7 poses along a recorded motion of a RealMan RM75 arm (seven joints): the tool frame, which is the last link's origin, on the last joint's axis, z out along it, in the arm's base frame.
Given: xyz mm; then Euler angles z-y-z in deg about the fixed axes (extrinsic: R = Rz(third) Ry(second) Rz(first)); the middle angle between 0 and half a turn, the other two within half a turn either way.
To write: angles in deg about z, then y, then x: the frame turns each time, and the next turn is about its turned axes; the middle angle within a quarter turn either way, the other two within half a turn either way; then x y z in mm. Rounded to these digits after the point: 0 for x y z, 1 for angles.
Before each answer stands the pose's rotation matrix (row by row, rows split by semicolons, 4 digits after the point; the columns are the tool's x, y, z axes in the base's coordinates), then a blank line. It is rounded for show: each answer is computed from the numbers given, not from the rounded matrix.
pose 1, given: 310 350 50 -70.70 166.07 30.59
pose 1, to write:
0.2041 -0.9568 0.2072; -0.9757 -0.1816 0.1225; -0.0796 -0.2272 -0.9706

-78.2 4.6 -166.8 310 350 50
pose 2, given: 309 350 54 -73.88 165.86 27.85
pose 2, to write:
0.2107 -0.9534 0.2160; -0.9752 -0.1897 0.1141; -0.0678 -0.2347 -0.9697

-77.8 3.9 -166.4 309 350 54
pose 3, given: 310 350 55 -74.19 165.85 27.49
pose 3, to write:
0.2098 -0.9534 0.2169; -0.9755 -0.1890 0.1128; -0.0666 -0.2352 -0.9697

-77.9 3.8 -166.4 310 350 55
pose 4, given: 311 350 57 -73.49 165.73 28.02
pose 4, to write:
0.2073 -0.9538 0.2176; -0.9758 -0.1856 0.1158; -0.0700 -0.2363 -0.9691

-78.0 4.0 -166.3 311 350 57
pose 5, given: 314 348 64 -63.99 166.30 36.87
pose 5, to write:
0.1984 -0.9616 0.1895; -0.9746 -0.1731 0.1421; -0.1039 -0.2129 -0.9715

-78.5 6.0 -167.6 314 348 64
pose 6, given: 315 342 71 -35.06 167.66 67.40
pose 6, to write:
0.2230 -0.9713 0.0821; -0.9590 -0.2035 0.1973; -0.1749 -0.1228 -0.9769

-76.9 10.1 -172.8 315 342 71
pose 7, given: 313 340 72 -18.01 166.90 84.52
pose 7, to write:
0.2193 -0.9754 0.0216; -0.9515 -0.2089 0.2256; -0.2155 -0.0701 -0.9740

-77.0 12.4 -175.9 313 340 72
